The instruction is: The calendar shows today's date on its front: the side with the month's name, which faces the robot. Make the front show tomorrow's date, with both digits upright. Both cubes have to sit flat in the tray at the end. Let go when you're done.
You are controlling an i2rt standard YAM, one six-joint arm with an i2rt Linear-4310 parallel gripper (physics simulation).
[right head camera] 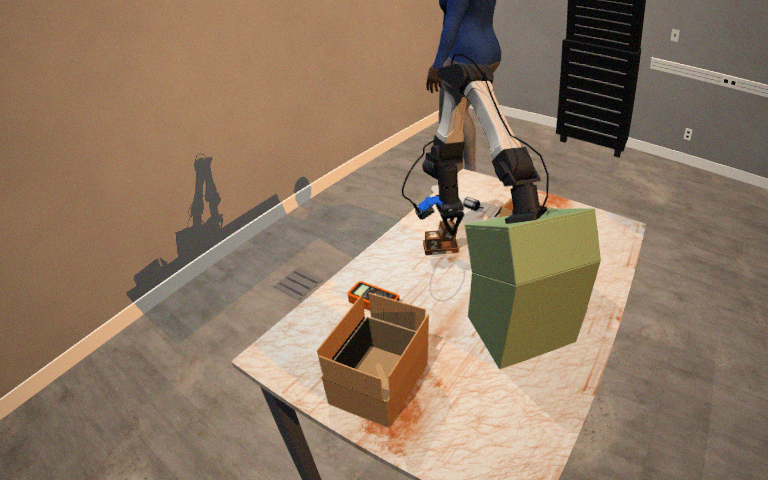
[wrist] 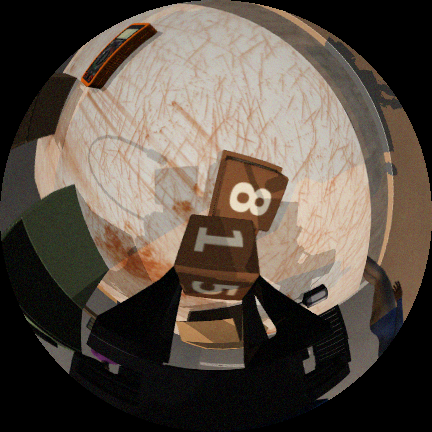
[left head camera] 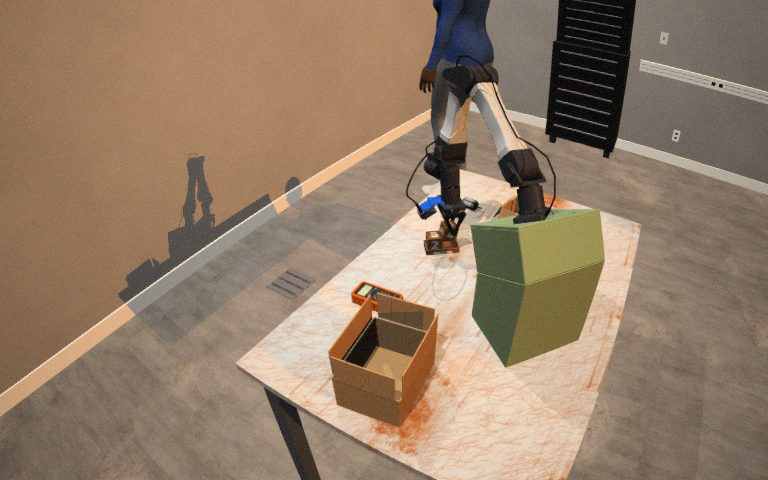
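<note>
My gripper [left head camera: 451, 227] [right head camera: 451, 228] [wrist: 214, 268] is shut on a brown cube [wrist: 217, 250], with a white 1 on its upper face and a 5 on the face towards the fingers. The cube looks slightly tilted in the fingers. In the head camera views it is over the right part of the brown tray [left head camera: 451, 247] [right head camera: 450, 247] [wrist: 254, 159]. The other brown cube [left head camera: 432, 234] [right head camera: 432, 234] [wrist: 250, 199] sits in the tray with an 8 on top; a 2 shows below it on the side facing the head cameras. The held cube overlaps it in the wrist view; its underside and any contact are hidden.
A tall green container [left head camera: 538, 283] [right head camera: 532, 283] [wrist: 62, 240] stands near the arm. An open cardboard box [left head camera: 419, 367] [right head camera: 408, 367] and an orange multimeter [left head camera: 365, 290] [right head camera: 361, 290] [wrist: 117, 54] are farther along the table. A person [left head camera: 464, 33] [right head camera: 472, 33] stands behind.
</note>
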